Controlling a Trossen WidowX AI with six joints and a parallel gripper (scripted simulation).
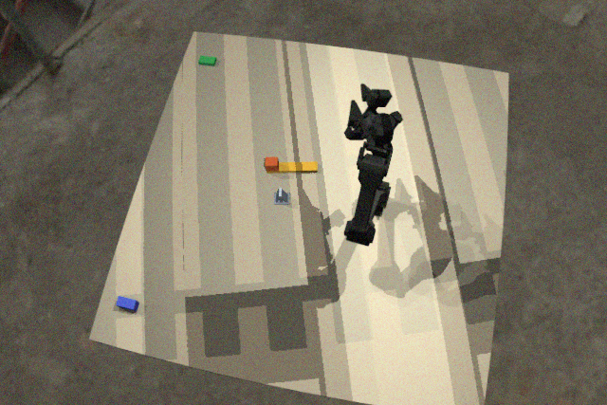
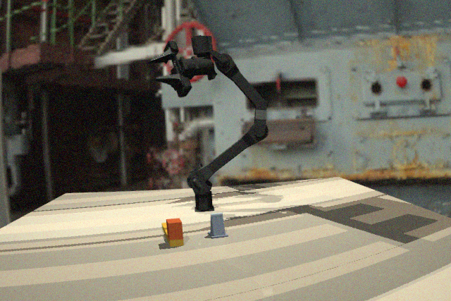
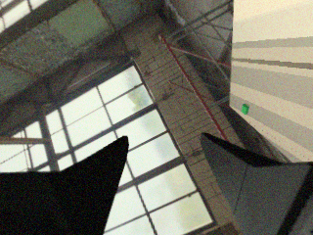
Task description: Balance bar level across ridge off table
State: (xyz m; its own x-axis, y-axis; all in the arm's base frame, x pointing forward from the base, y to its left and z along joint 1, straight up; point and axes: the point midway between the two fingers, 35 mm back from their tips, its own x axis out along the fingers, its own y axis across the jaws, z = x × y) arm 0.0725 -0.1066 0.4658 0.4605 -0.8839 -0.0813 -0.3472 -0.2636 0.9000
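Right now the small grey-blue ridge is 230 mm ahead of my gripper tip, 170 mm to the left of it and 410 mm below it. From my gripper tip the other things lie so: green block 650 mm ahead, 360 mm to the right, 450 mm below; then blue block 650 mm ahead, 640 mm to the left, 450 mm below.
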